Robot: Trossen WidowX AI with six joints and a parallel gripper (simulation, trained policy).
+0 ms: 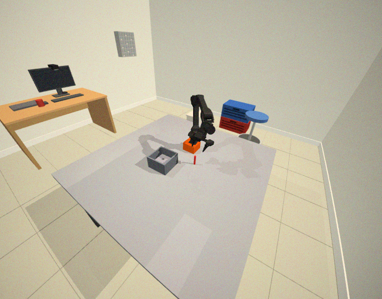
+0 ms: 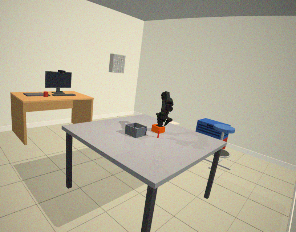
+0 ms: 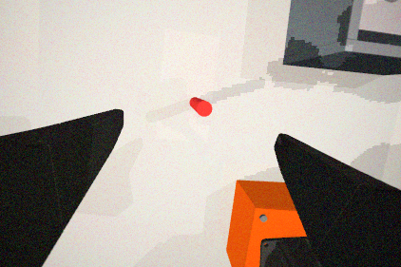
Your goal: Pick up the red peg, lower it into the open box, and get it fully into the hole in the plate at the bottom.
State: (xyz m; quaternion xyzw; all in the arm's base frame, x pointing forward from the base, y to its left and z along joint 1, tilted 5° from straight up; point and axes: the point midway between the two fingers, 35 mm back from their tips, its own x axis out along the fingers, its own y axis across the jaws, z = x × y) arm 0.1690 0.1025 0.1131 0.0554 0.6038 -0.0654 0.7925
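Now: gripper tip 100 mm above the red peg and 10 mm to the left of it. Round my gripper tip: plate: 220 mm to the right, 130 mm ahead, 100 mm below; grey box: 220 mm to the right, 130 mm ahead, 120 mm below.
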